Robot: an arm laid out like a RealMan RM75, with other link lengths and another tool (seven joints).
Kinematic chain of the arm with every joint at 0, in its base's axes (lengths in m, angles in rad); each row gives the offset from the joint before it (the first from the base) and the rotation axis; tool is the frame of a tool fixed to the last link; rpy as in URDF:
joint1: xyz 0 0 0.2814 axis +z
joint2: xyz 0 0 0 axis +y
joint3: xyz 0 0 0.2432 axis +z
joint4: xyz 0 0 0 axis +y
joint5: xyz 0 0 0.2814 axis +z
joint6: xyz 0 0 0 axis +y
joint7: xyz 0 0 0.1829 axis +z
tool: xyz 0.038 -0.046 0.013 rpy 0 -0.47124 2.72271
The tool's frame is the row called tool.
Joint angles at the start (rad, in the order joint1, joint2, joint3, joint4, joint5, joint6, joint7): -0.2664 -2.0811 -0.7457 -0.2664 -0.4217 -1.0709 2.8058
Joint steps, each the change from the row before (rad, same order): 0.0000 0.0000 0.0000 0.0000 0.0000 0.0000 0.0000; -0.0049 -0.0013 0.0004 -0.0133 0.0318 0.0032 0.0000; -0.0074 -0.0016 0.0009 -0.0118 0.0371 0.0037 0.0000; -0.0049 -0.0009 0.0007 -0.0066 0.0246 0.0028 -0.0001; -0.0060 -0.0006 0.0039 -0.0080 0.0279 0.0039 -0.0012; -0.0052 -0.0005 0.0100 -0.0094 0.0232 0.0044 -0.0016; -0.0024 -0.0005 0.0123 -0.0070 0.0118 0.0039 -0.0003
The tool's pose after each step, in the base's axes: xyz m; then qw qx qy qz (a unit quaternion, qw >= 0). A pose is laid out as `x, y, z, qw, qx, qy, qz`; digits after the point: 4 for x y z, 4 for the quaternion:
-0.3572, 0.3562, -0.0617, 0.5202, -0.3419, 0.6387, 0.4523
-0.3473, 0.3575, -0.0684, 0.5229, -0.3371, 0.6492, 0.4375
-0.3364, 0.3587, -0.0758, 0.5246, -0.3307, 0.6622, 0.4206
-0.3297, 0.3592, -0.0806, 0.5249, -0.3263, 0.6710, 0.4097
-0.3220, 0.3593, -0.0866, 0.5246, -0.3214, 0.6816, 0.3961
-0.3141, 0.3585, -0.0933, 0.5242, -0.3173, 0.6920, 0.3816
-0.3090, 0.3569, -0.0986, 0.5232, -0.3152, 0.6993, 0.3713

